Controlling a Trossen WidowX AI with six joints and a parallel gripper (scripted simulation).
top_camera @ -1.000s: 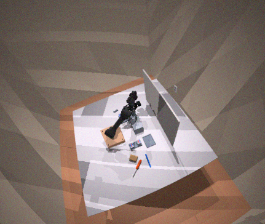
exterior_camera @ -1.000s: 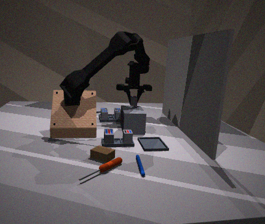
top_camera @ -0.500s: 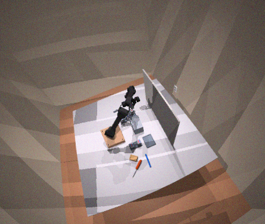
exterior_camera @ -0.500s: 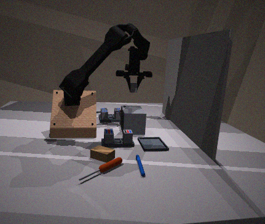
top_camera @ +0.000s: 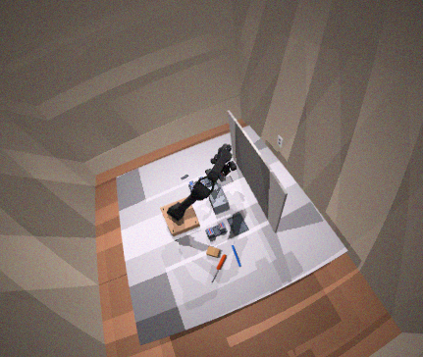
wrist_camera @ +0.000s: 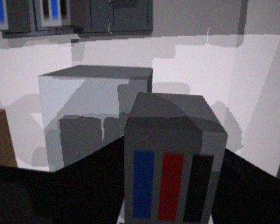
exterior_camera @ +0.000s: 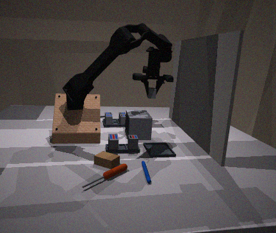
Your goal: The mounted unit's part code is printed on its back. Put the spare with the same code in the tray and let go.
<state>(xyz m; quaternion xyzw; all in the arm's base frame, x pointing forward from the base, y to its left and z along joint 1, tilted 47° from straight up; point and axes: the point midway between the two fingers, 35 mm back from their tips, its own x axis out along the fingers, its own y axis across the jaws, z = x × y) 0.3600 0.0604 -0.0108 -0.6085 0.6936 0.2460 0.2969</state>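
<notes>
My gripper tip is 26 cm to the left of the dark-rimmed tray, 17 cm above it and 4 cm past it. From my gripper tip the other things lie so: grey spare (2 cm above); then tall grey panel (18 cm ahead, 8 cm to the right, 5 cm above); then mounted unit (12 cm below, 7 cm behind, 4 cm to the right).
</notes>
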